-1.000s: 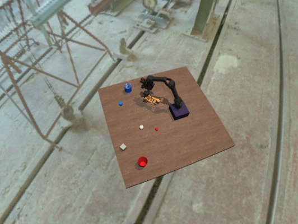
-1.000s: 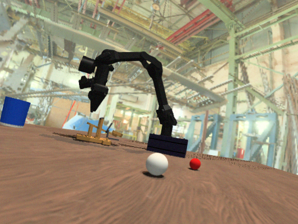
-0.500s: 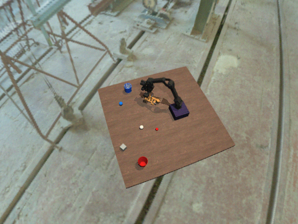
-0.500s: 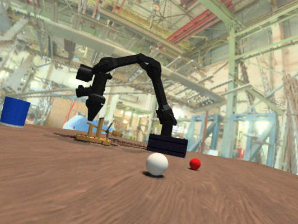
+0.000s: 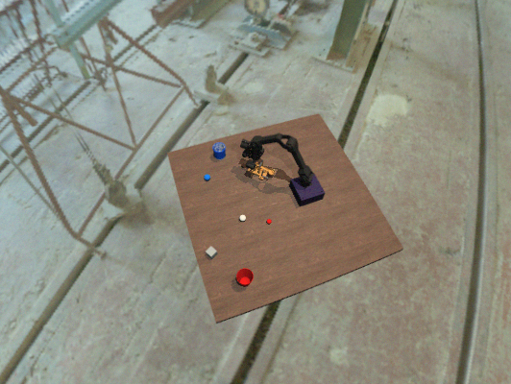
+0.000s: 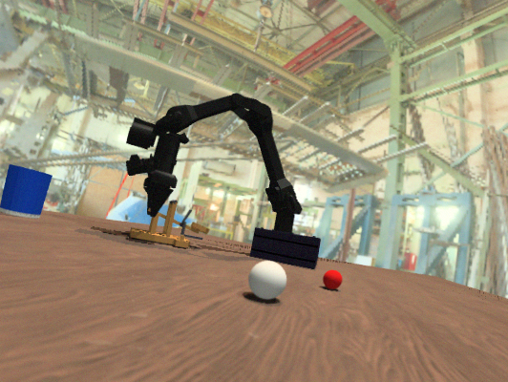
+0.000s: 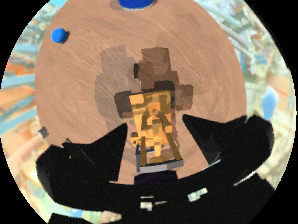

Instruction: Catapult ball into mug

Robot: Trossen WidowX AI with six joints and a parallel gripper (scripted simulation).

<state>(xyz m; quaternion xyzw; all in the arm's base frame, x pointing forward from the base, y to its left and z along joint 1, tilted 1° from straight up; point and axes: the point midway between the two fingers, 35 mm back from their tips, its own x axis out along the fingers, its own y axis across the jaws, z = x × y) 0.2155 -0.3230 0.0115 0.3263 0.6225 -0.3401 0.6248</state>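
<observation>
The small red ball lies 41 cm to the left of my gripper tip, 14 cm ahead of it and 4 cm below it. Round my gripper tip: catapult: 7 cm to the left, 3 cm behind, 1 cm below; blue ball: 34 cm ahead, 10 cm to the right, 4 cm below; blue mug: 24 cm to the right, 16 cm ahead, 3 cm below.
</observation>
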